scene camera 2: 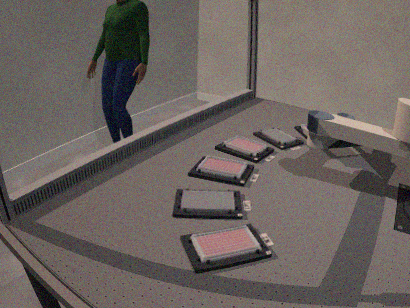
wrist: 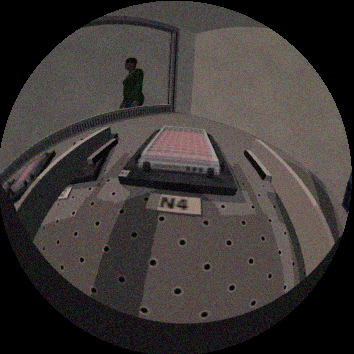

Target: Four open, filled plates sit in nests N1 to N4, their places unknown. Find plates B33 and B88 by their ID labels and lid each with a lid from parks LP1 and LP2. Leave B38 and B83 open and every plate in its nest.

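Frame: origin at the arm's base, x ahead, y down, z left, level; millimetres.
Seen in the pictures: gripper, between the fingertips: (wrist: 180,134).
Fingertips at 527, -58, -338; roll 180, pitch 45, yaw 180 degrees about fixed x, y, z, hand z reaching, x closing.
Offsets run from my fingertips to a thing's top centre, as dx, dy, dz. "spot": to the spot under its first point. Level surfaces: height alone.
In the wrist view, an open plate with pink wells @(+34, +18, -35) (wrist: 181,142) sits in the black nest N4 @(+34, +23, -35) (wrist: 175,185), behind the N4 tag @(spot: -39, +43, +30) (wrist: 180,204). Its small ID print looks like B88 but is blurred. My gripper (wrist: 180,134) is open and empty, its fingers left and right of that plate in this view. In scene camera 2, pink plates @(-11, +18, +760) (scene camera 2: 227,242) @(+180, +18, +459) (scene camera 2: 222,166) @(+199, +18, +281) (scene camera 2: 246,145) sit in three other nests, their IDs unreadable. A grey lid @(+117, +27, +632) (scene camera 2: 207,200) lies in the front park, another grey lid @(+144, +27, +111) (scene camera 2: 279,135) in the back park. The arm hides most of N4 there.
The pale arm (scene camera 2: 362,127) reaches in from the right over the back of the perforated table @(dy +44) (scene camera 2: 145,235). A dark panel @(spot: -403, +46, +368) (scene camera 2: 403,210) stands at the right edge. A slotted rail @(spot: +477, +23, +462) (scene camera 2: 145,142) borders the table. A person in green (scene camera 2: 127,42) (wrist: 133,85) is beyond it.
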